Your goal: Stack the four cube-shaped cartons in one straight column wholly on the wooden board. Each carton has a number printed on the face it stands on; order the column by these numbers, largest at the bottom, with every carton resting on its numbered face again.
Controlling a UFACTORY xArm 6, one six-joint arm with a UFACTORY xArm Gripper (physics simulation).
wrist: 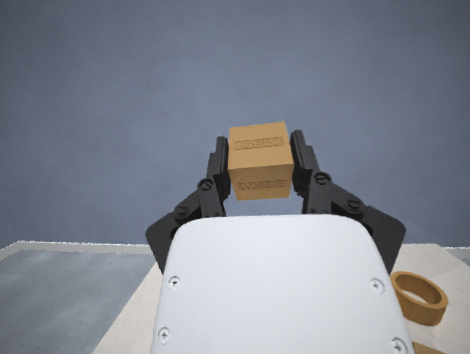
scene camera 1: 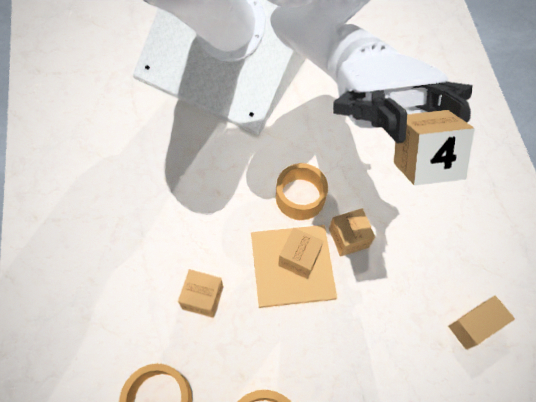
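Seen in the pictures: gripper, fingertip midpoint: [wrist: 258,146] [scene camera 1: 433,124]; arm's base, origin of the base link: [scene camera 1: 230,25].
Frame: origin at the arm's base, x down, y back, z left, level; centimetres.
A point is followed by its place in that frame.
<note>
My gripper [scene camera 1: 434,123] {x -29.8, y -40.9, z 18.5 cm} [wrist: 258,146] {x -29.8, y -40.9, z 18.5 cm} is shut on a cube-shaped carton [scene camera 1: 444,156] {x -29.6, y -44.2, z 18.9 cm} [wrist: 260,184] {x -26.6, y -40.2, z 18.4 cm}, held high above the table at the upper right of the scene view. The carton is turned so that its white face with a black 4 shows towards the scene camera. A second carton [scene camera 1: 301,251] {x 2.4, y -41.5, z 8.7 cm} sits turned on the wooden board [scene camera 1: 270,292] {x 7.4, y -46.1, z 3.9 cm}, near its upper right part. A third carton [scene camera 1: 353,232] {x 3.6, y -38.6, z 17.0 cm} stands on the table just right of the board, partly in shadow. A fourth carton [scene camera 1: 201,292] {x 3.6, y -46.4, z -6.2 cm} stands left of the board. The numbers of these three are hidden.
An upright ring [scene camera 1: 300,212] [wrist: 425,311] stands just above the board in the scene view. Two more rings [scene camera 1: 156,368] {x 3.9, y -56.3, z -12.4 cm} [scene camera 1: 264,394] {x 3.3, y -60.7, z 2.0 cm} lie at the bottom edge. An oblong block [scene camera 1: 483,321] {x 4.1, y -52.8, z 33.6 cm} lies at the lower right. The robot's base plate [scene camera 1: 160,60] {x 5.2, y -2.7, z -13.1 cm} is at the top.
</note>
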